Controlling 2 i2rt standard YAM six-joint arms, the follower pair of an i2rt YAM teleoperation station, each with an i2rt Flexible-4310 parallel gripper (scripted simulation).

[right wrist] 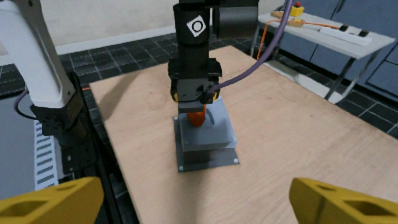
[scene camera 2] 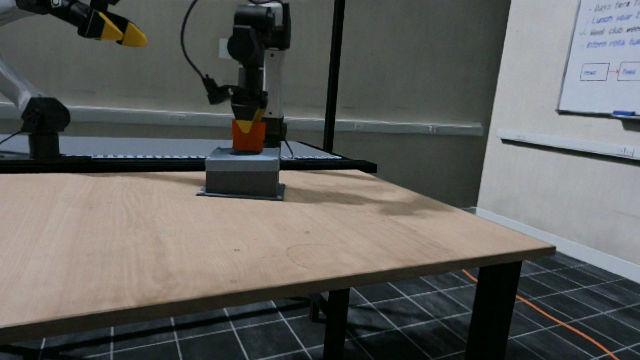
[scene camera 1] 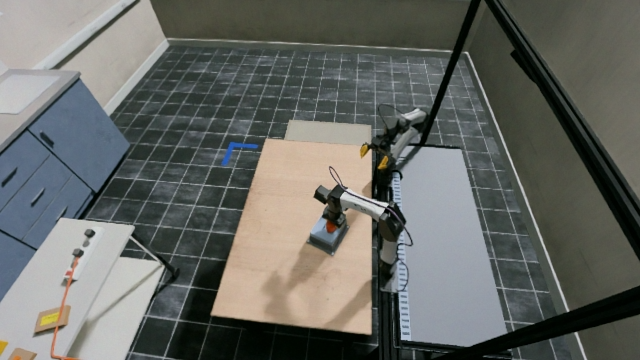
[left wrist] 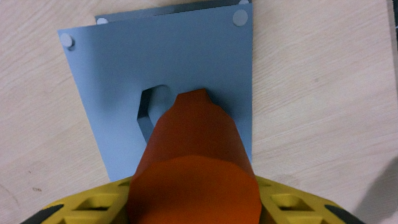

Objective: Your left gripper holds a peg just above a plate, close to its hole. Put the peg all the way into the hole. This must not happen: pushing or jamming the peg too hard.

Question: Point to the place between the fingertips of my right gripper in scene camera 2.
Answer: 134,40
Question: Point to an orange peg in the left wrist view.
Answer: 195,159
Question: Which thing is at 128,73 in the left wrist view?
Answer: A blue-grey plate.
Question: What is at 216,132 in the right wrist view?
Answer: A blue-grey plate.
